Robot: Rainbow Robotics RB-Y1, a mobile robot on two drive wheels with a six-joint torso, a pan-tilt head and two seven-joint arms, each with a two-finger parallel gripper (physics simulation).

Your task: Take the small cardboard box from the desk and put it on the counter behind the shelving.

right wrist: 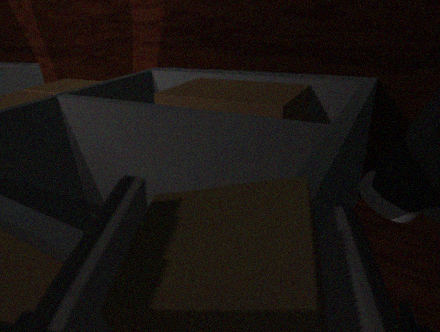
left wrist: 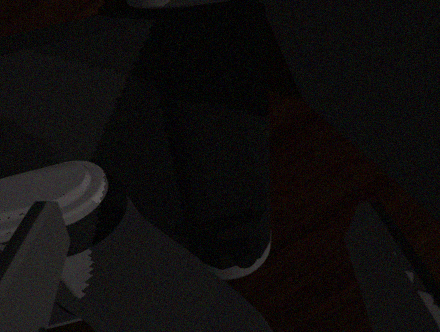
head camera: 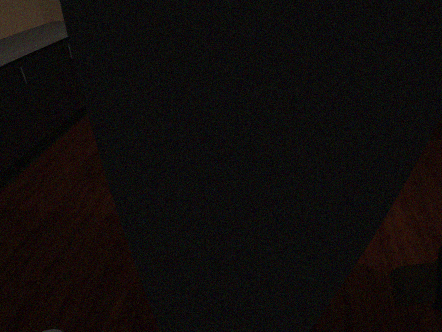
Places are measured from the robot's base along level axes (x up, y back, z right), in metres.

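Pixels of known places: left gripper, fingertip midpoint: (right wrist: 424, 313) (left wrist: 210, 223); right gripper, fingertip midpoint: (right wrist: 235, 209) (head camera: 438, 285).
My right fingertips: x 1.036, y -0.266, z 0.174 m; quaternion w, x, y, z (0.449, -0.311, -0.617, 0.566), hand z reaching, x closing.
Note:
Behind a point stands the place of what it marks.
The small cardboard box (right wrist: 240, 255) @(x 1.062, y -0.253, z 0.185 m) is brown and sits between the fingers of my right gripper (right wrist: 235, 209) @(x 1.036, y -0.266, z 0.174 m), which is shut on it, in the right wrist view. My left gripper (left wrist: 210, 223) @(x 0.544, y 0.101, z -0.236 m) is open with its fingers wide apart and nothing between them. A counter (head camera: 30, 42) @(x 0.912, y -0.849, z -2.650 m) with a pale top and dark front shows at the upper left of the head view. A huge dark surface (head camera: 250, 150) @(x 1.244, y -0.148, z -0.172 m), perhaps the shelving, covers the middle of that view. Neither gripper can be made out in the head view.
Grey open-topped compartments (right wrist: 200, 140) @(x 0.535, y -0.514, z -0.166 m) stand close beyond the right fingers; another brown box (right wrist: 230, 95) @(x 0.290, y -0.575, z -0.139 m) lies in one. Reddish wooden floor (head camera: 60, 225) @(x 0.002, y -0.201, z -1.546 m) shows beside the dark surface. A dark grey shape (head camera: 415, 285) @(x 1.066, y -0.216, z 0.122 m) is at the lower right. The scene is very dim.

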